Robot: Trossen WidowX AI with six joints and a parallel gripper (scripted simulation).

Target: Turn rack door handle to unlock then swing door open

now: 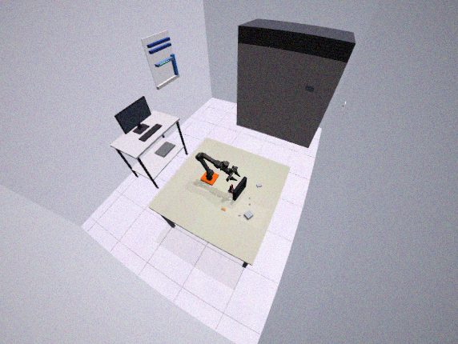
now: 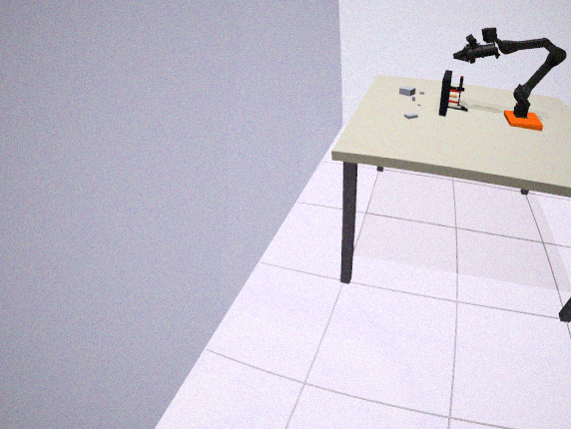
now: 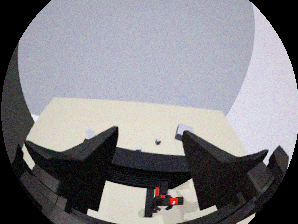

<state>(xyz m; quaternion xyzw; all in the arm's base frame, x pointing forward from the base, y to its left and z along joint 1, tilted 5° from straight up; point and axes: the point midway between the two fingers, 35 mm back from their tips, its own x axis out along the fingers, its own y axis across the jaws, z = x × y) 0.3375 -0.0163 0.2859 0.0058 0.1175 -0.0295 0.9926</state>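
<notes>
Now: the red handle 70 mm behind my gripper tip, 50 mm to the right of it and 170 mm below it. Also, from my gripper tip: small orange block (50 mm behind, 270 mm to the right, 280 mm below).
</notes>
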